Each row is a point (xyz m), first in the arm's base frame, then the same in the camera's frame.
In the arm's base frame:
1: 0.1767 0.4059 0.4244
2: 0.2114 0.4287 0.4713
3: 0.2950 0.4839 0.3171
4: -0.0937 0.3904 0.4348
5: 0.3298 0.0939 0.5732
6: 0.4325 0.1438 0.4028
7: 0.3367 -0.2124 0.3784
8: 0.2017 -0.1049 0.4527
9: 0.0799 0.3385 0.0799
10: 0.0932 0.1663 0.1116
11: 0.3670 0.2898 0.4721
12: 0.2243 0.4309 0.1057
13: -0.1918 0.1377 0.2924
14: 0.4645 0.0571 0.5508
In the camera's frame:
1: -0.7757 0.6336 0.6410
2: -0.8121 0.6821 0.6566
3: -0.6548 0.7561 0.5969
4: -0.8721 0.4076 0.5266
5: -0.7934 0.6054 1.0176
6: -0.6136 0.6893 0.9653
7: -0.5458 0.4068 1.1939
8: -0.6824 0.3701 1.0702
9: -0.4773 0.4618 0.5225
10: -0.4646 0.3805 0.6776
11: -0.7308 0.7298 0.8427
12: -0.4729 0.6350 0.5280
13: -0.7193 0.1626 0.6286
14: -0.7199 0.6901 1.1037

